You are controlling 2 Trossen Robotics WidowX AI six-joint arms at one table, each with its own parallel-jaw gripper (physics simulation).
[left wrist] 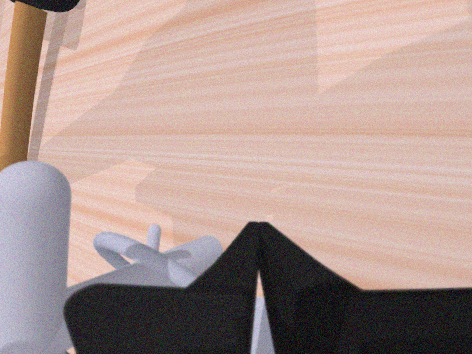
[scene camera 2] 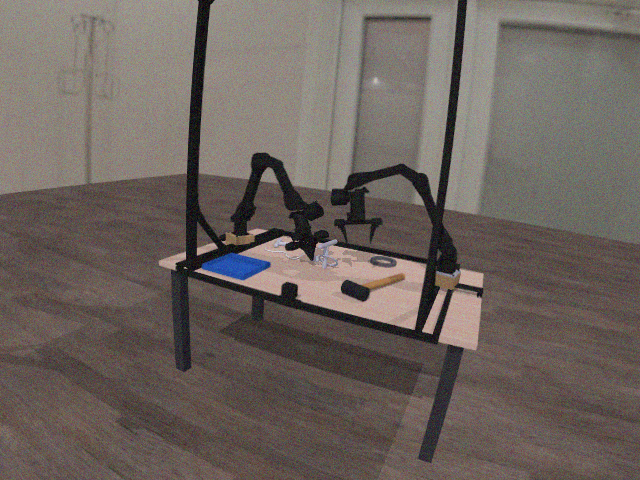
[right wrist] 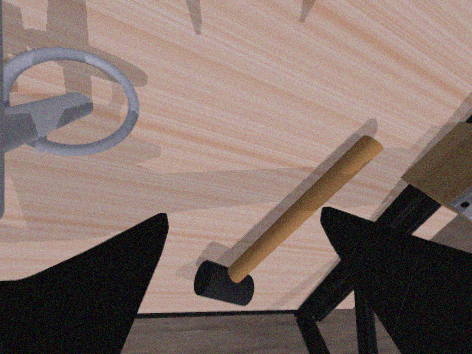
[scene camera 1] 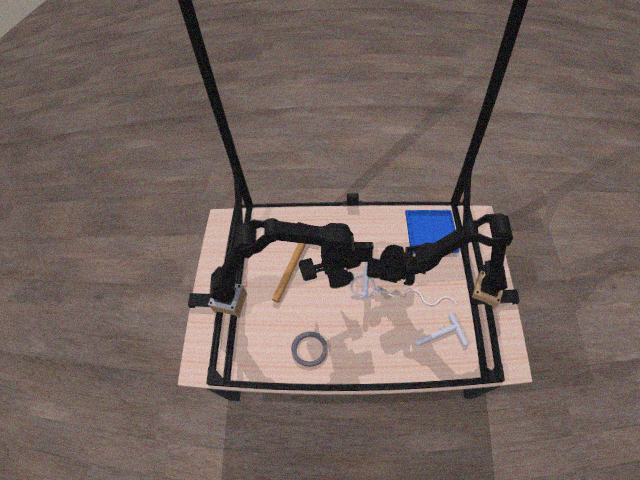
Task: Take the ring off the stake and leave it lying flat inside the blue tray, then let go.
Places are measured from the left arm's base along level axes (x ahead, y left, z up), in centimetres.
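Where they show: left gripper, between the fingertips: (left wrist: 257,231) (scene camera 2: 312,260) (scene camera 1: 377,276); right gripper, between the fingertips: (scene camera 2: 358,244) (right wrist: 245,217); left arm's base, origin of its link: (scene camera 2: 240,233) (scene camera 1: 490,286); right arm's base, origin of its link: (scene camera 2: 446,270) (scene camera 1: 225,294).
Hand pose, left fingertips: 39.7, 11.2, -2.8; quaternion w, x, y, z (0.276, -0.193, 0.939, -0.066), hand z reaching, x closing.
Note:
Each offset is from my left fingertips to the top centre of the thing, as dx, dy, dz. "spot": to the spot under its first point.
The pale ring @(spot: +2.0, +8.9, -2.2) (scene camera 1: 362,297) (right wrist: 134,102) is around the pale stake @(+2.5, +5.7, +8.0) (scene camera 1: 365,273) (left wrist: 35,250), mid-table, with a white cord trailing from it. In the left wrist view part of the ring @(spot: +4.9, +3.3, +3.3) (left wrist: 107,240) shows tilted beside a grey bar, left of the fingertips. My left gripper (scene camera 2: 312,258) (left wrist: 257,231) is shut with nothing between its tips, low beside the stake; a pale piece shows through the gap farther back and is mostly hidden. My right gripper (scene camera 2: 357,241) (right wrist: 245,217) is open and empty, above the table. The blue tray @(-12.3, -28.2, -0.7) (scene camera 1: 429,224) (scene camera 2: 236,265) stands apart from the ring, with nothing seen in it.
A mallet @(+30.5, +6.9, +2.1) (scene camera 1: 288,273) (scene camera 2: 385,281) (right wrist: 305,210) lies on the table. A dark grey ring @(spot: +14.7, +36.1, -1.4) (scene camera 1: 294,349) lies flat near one edge. A white T-shaped piece @(-28.3, +12.1, -0.9) (scene camera 1: 436,334) lies near the wavy cord @(spot: -18.8, +1.0, -2.3) (scene camera 1: 425,298). Black frame posts rise at the table's sides. The left arm passes over the tray's corner in scene camera 1.

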